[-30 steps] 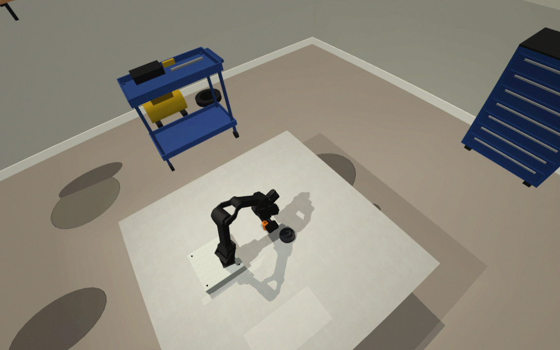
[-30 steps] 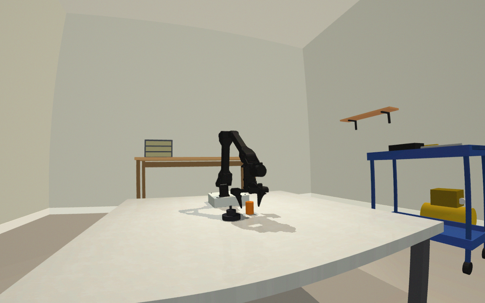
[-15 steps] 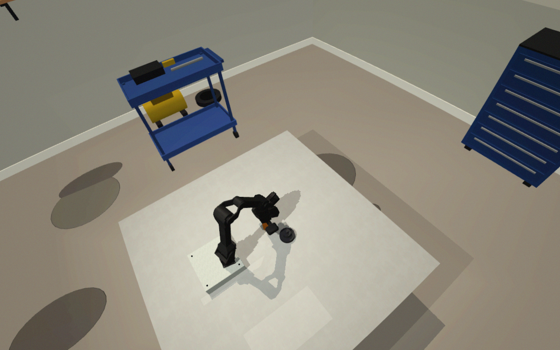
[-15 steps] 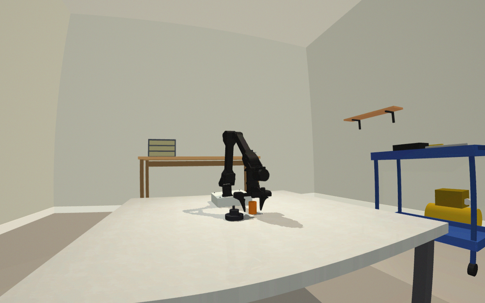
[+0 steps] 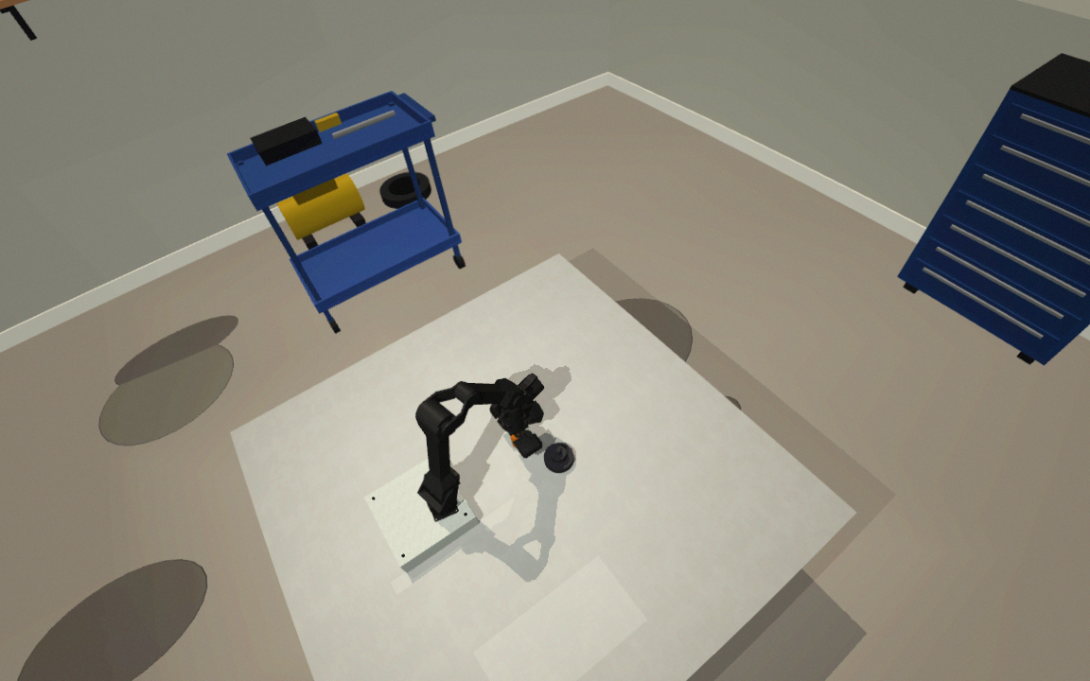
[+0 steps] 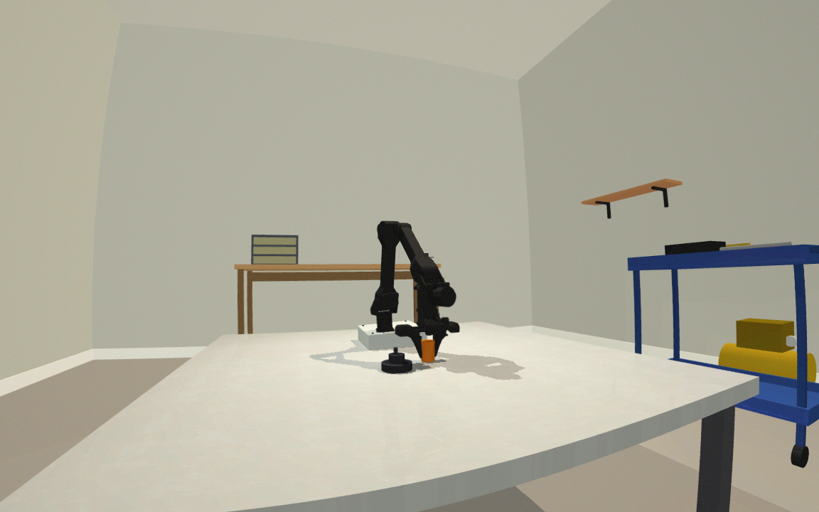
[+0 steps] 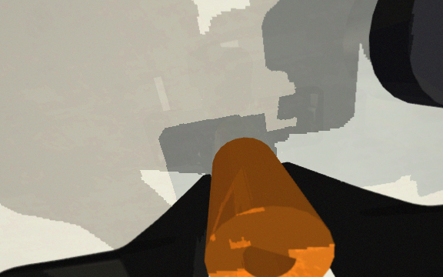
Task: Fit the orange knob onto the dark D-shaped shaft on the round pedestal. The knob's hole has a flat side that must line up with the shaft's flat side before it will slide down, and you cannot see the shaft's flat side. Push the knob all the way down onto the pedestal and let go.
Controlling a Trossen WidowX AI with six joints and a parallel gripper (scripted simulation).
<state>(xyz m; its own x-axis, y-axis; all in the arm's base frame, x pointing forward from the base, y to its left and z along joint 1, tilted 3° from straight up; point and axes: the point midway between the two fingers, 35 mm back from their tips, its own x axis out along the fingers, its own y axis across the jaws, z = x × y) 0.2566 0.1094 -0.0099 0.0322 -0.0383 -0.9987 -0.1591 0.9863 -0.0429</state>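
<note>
The dark round pedestal lies 8 cm ahead of my gripper tip, 10 cm to the right of it and 2 cm above it. Also, from my gripper tip: orange knob 2 cm above.
</note>
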